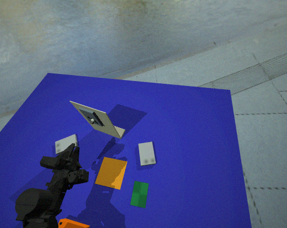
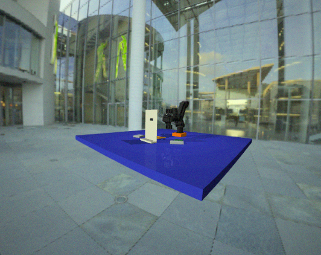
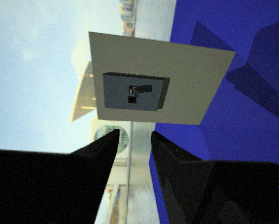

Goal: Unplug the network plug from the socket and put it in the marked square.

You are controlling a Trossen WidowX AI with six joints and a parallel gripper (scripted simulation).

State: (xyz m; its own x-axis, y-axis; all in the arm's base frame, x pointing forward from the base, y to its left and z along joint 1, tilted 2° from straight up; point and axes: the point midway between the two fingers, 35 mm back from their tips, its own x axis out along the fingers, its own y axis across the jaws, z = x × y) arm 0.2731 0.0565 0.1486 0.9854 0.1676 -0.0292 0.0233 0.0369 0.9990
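The network plug lies 12 cm ahead of my gripper tip and 1 cm to the right of it. Round my gripper tip: orange marked square: 4 cm behind, 11 cm to the right, 18 cm below; then beige upright panel: 14 cm ahead, 1 cm to the right, 6 cm below.
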